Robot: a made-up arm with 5 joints.
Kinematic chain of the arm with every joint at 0, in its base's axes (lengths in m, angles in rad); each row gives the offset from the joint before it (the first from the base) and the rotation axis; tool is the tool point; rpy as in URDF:
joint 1: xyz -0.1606 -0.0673 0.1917 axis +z
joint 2: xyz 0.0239 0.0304 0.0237 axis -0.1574 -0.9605 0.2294
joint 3: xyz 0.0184 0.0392 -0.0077 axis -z
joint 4: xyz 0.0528 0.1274 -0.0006 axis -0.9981 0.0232 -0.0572
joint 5: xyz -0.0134 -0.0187 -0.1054 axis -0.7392 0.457 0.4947
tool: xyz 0.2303 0.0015 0.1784 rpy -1.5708 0 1.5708
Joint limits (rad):
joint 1: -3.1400..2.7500
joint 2: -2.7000..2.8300
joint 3: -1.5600..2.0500
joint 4: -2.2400..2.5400
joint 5: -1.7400..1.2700
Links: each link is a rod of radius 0.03 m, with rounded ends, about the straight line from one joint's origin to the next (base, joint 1, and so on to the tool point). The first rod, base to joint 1, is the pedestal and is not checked.
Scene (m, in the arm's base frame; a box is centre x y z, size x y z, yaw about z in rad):
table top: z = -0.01
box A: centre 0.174 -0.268 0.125 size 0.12 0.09 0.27 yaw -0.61
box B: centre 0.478 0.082 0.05 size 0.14 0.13 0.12 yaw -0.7
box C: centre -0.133 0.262 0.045 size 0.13 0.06 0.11 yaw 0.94
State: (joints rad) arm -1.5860 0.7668 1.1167 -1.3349 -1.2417
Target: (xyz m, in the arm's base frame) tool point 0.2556 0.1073 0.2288
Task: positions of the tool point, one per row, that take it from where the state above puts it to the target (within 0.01 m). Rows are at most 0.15 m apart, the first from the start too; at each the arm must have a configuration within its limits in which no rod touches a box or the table.
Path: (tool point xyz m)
1: -0.1626 -0.3515 0.1926
2: -0.1539 -0.3205 0.3009
3: -0.1393 -0.2484 0.3941
4: -0.1269 -0.1400 0.4526
5: -0.1230 -0.0116 0.4601
6: -0.1293 0.1123 0.4096
7: -0.1135 0.0045 0.4616
8: -0.0442 -0.0863 0.4678
9: 0.0580 -0.1278 0.4324
10: 0.1616 -0.1040 0.3684
11: 0.2346 -0.0187 0.2942
12: 0.2556 0.1073 0.2288

